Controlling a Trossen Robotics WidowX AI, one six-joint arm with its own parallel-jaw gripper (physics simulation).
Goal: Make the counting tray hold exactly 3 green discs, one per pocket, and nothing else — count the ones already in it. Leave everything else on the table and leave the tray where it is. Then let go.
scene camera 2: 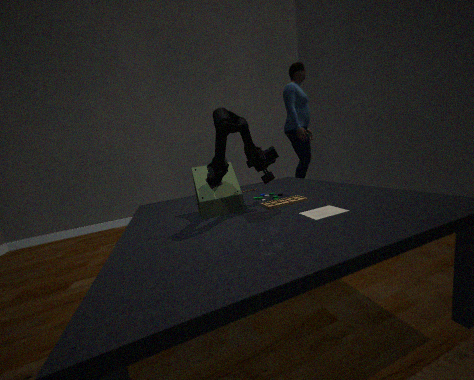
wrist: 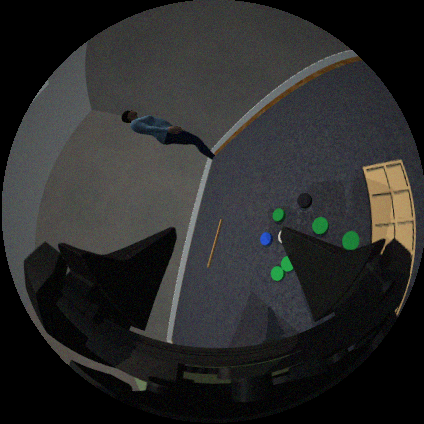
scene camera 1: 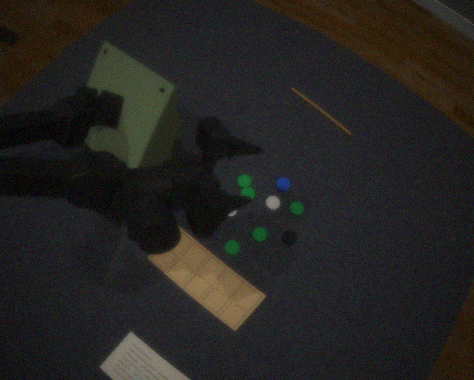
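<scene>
The tan counting tray (scene camera 1: 242, 305) (scene camera 2: 284, 202) (wrist: 397, 200) lies flat; no disc shows in its visible pockets, and the arm hides one end in scene camera 1. Several green discs lie on the table beside it: a pair (scene camera 1: 244, 180) (wrist: 277, 273) close together, one (scene camera 1: 296, 208) (wrist: 278, 214) farther out, one (scene camera 1: 259, 234) (wrist: 320, 225) nearer the tray and one (scene camera 1: 232, 247) (wrist: 350, 240) nearest it. My gripper (scene camera 1: 255, 175) (scene camera 2: 267, 177) (wrist: 229, 232) is open and empty, raised above the table; one finger partly covers the disc group in the wrist view.
Among the green discs lie a blue disc (scene camera 1: 283, 184) (wrist: 265, 238), a white disc (scene camera 1: 272, 202), a partly hidden white disc (scene camera 1: 232, 213) and a black disc (scene camera 1: 289, 237) (wrist: 304, 200). A thin stick (scene camera 1: 321, 111) (wrist: 214, 243), a printed sheet (scene camera 1: 142, 357) (scene camera 2: 324, 212) and a green block (scene camera 1: 155, 85) (scene camera 2: 220, 205) are also there.
</scene>
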